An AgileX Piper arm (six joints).
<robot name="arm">
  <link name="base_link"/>
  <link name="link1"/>
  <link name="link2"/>
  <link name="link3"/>
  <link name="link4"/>
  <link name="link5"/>
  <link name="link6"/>
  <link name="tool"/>
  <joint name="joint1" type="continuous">
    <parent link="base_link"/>
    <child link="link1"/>
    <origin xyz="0 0 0.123" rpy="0 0 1.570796"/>
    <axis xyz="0 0 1"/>
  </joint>
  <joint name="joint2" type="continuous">
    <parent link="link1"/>
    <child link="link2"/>
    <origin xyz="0 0 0" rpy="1.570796 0 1.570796"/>
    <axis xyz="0 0 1"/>
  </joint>
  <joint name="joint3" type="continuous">
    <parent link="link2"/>
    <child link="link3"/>
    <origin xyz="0.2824 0.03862 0" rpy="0 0 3.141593"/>
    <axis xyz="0 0 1"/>
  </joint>
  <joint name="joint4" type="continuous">
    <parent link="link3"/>
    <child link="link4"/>
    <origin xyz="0.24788 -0.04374 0" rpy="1.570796 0 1.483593"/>
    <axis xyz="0 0 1"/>
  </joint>
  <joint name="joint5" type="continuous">
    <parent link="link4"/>
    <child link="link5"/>
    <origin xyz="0 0 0" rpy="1.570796 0 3.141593"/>
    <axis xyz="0 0 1"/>
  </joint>
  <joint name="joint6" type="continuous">
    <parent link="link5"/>
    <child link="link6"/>
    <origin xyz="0 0.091 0" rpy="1.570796 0 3.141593"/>
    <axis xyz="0 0 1"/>
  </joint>
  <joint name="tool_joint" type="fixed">
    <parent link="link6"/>
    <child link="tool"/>
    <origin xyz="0 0 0" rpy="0 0 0"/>
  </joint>
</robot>
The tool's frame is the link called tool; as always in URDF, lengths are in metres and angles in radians. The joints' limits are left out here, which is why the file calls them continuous.
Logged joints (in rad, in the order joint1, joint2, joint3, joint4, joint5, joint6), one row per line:
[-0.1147, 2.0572, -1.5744, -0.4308, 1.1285, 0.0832]
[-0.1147, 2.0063, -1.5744, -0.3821, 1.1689, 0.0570]
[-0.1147, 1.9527, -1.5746, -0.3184, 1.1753, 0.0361]
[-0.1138, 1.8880, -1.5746, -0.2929, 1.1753, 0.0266]
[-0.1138, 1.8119, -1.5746, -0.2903, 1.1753, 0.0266]
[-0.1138, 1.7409, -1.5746, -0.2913, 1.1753, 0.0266]
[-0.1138, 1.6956, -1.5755, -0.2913, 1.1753, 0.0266]
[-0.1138, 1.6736, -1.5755, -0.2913, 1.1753, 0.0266]
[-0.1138, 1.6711, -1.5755, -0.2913, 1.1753, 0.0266]
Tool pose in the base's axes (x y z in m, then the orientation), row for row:
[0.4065, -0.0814, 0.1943, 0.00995, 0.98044, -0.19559, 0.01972]
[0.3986, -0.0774, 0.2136, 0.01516, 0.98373, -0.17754, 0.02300]
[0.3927, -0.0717, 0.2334, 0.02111, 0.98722, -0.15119, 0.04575]
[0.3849, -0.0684, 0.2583, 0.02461, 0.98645, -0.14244, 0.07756]
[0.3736, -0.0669, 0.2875, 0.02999, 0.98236, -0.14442, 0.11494]
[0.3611, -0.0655, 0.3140, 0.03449, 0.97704, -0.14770, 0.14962]
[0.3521, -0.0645, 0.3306, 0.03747, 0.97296, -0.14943, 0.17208]
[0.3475, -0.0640, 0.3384, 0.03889, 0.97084, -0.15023, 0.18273]
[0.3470, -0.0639, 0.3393, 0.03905, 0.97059, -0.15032, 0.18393]
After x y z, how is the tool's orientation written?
As a quaternion, x y z w.
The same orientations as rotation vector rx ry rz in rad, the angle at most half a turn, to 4 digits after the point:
[0.0309, 3.0421, -0.6069]
[0.0469, 3.0460, -0.5497]
[0.0645, 3.0142, -0.4616]
[0.0737, 2.9548, -0.4267]
[0.0879, 2.8789, -0.4232]
[0.0991, 2.8076, -0.4244]
[0.1063, 2.7613, -0.4241]
[0.1097, 2.7393, -0.4239]
[0.1101, 2.7368, -0.4239]

